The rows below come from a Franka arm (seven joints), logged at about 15 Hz.
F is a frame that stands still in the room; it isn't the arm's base.
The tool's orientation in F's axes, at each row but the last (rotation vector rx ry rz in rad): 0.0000 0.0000 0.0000; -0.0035 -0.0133 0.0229; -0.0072 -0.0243 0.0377; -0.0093 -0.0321 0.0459; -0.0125 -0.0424 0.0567; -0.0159 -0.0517 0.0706; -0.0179 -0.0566 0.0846
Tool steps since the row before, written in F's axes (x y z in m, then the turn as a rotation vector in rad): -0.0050 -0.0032 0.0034 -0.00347 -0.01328 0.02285; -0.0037 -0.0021 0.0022 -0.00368 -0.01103 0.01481; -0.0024 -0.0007 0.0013 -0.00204 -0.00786 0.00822; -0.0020 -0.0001 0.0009 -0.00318 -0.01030 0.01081; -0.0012 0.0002 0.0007 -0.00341 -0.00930 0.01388; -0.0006 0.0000 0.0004 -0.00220 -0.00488 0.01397; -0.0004 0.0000 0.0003 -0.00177 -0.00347 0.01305
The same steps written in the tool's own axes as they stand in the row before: -0.0050 -0.0032 0.0034 -0.00347 -0.01328 0.02285; -0.0037 -0.0020 0.0022 -0.00374 -0.01100 0.01482; -0.0024 -0.0006 0.0014 -0.00214 -0.00784 0.00821; -0.0020 0.0000 0.0010 -0.00330 -0.01025 0.01082; -0.0012 0.0003 0.0008 -0.00335 -0.00928 0.01391; -0.0006 0.0000 0.0004 -0.00182 -0.00496 0.01400; -0.0004 0.0000 0.0003 -0.00133 -0.00357 0.01307
